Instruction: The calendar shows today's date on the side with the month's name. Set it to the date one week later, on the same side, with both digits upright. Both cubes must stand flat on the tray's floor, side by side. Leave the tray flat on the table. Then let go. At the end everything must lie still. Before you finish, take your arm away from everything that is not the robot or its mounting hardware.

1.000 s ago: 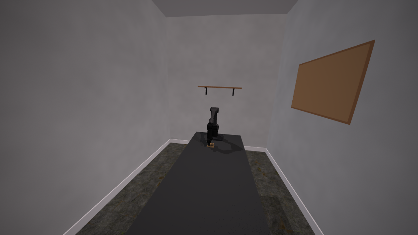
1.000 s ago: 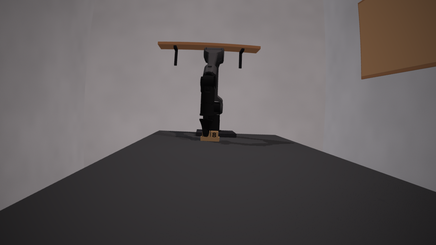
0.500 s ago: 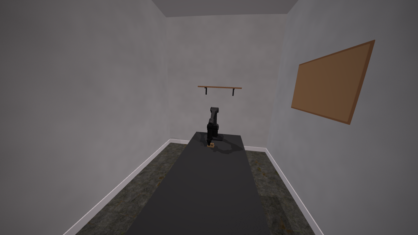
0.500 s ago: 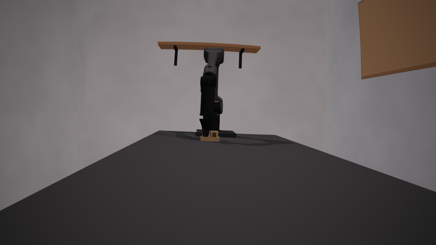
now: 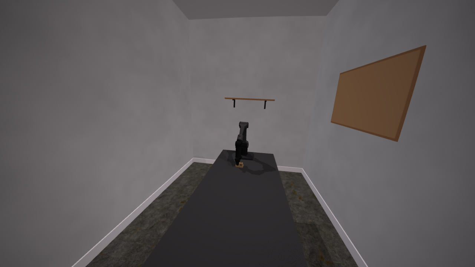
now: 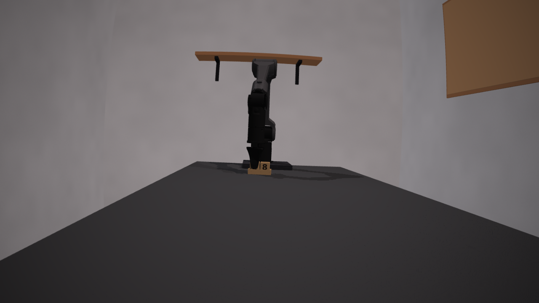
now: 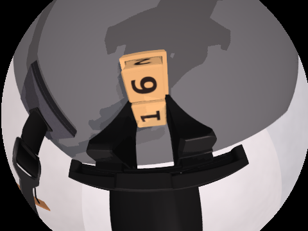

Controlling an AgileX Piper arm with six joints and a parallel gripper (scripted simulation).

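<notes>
The wooden tray lies 2 cm to the left of my hand and 2 cm below it. The rest, counted from my hand: wooden cube right at my hand.
</notes>
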